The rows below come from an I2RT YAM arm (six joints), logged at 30 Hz.
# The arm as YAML. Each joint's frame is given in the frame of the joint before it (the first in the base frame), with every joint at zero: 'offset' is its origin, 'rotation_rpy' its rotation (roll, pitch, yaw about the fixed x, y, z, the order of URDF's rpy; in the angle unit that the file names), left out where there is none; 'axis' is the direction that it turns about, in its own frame. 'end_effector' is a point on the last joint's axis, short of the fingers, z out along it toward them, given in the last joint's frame.
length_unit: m
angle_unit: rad
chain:
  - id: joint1
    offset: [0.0, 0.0, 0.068]
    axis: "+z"
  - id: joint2
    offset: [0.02, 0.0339, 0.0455]
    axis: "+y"
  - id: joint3
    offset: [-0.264, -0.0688, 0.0]
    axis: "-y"
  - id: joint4
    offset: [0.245, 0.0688, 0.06]
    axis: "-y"
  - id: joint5
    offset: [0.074, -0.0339, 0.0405]
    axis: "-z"
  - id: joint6
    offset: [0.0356, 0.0, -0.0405]
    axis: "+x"
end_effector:
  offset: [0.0, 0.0, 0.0]
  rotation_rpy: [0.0, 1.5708, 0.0]
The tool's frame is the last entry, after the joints.
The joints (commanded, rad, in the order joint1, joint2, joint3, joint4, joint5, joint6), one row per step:
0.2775, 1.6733, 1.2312, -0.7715, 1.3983, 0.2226
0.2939, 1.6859, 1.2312, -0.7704, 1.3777, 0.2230
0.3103, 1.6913, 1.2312, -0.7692, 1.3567, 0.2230
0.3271, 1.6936, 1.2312, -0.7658, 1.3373, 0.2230
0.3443, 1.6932, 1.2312, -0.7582, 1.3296, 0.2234
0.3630, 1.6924, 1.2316, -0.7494, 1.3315, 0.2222
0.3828, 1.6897, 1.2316, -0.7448, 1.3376, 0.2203
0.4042, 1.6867, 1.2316, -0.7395, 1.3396, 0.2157
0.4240, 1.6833, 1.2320, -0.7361, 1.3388, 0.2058
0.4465, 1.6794, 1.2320, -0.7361, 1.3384, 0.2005
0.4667, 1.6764, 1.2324, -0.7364, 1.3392, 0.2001
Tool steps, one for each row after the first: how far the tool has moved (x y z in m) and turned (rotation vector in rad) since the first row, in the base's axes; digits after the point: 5 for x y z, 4 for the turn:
0.00097, 0.00595, -0.00447, 0.0155, 0.0161, 0.0234
0.00088, 0.01166, -0.00677, 0.0330, 0.0260, 0.0470
0.00042, 0.01743, -0.00801, 0.0505, 0.0306, 0.0704
-0.00029, 0.02319, -0.00793, 0.0596, 0.0253, 0.0904
-0.00123, 0.02934, -0.00726, 0.0603, 0.0168, 0.1090
-0.00300, 0.03555, -0.00610, 0.0563, 0.0104, 0.1272
-0.00501, 0.04228, -0.00495, 0.0553, 0.0066, 0.1490
-0.00711, 0.04844, -0.00372, 0.0544, 0.0095, 0.1711
-0.00997, 0.05522, -0.00254, 0.0537, 0.0113, 0.1949
-0.01259, 0.06127, -0.00149, 0.0539, 0.0090, 0.2149

